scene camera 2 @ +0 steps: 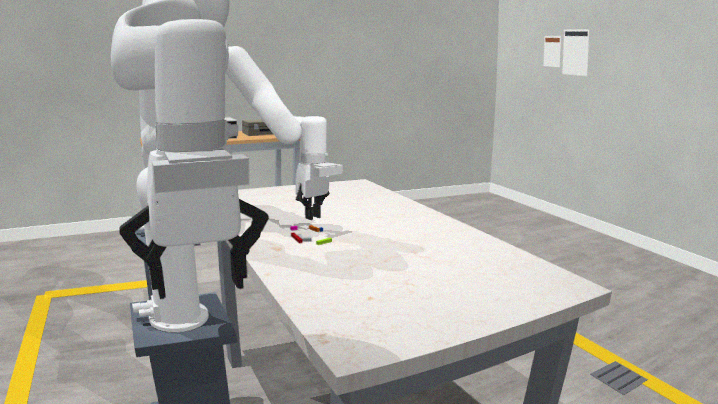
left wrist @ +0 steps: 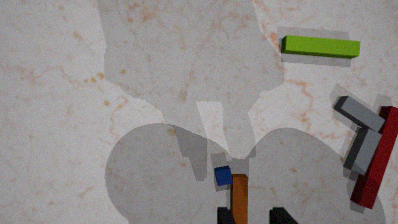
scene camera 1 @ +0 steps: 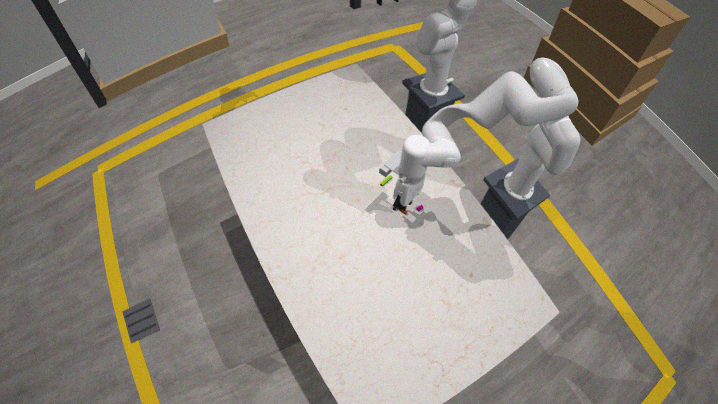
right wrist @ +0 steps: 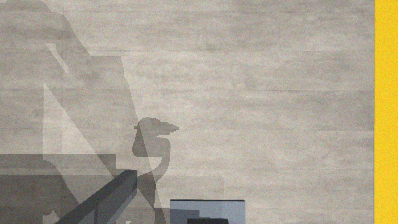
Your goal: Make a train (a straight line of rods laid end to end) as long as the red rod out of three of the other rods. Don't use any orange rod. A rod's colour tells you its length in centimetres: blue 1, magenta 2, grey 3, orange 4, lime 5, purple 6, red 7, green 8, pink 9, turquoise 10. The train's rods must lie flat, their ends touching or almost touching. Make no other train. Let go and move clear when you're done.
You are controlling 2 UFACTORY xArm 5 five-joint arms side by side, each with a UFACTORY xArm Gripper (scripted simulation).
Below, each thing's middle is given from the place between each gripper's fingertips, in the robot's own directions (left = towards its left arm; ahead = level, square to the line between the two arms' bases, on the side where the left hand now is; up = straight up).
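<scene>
With the lime rod (left wrist: 299, 45) in sight, I find my left hand (scene camera 2: 312, 218) 50 mm above it, 10 mm past it and 120 mm to the left of it.
As for the lime rod and my right hand (scene camera 2: 200, 289), the rod is 24 cm below that hand, 42 cm ahead of it and 74 cm to the left of it.
</scene>
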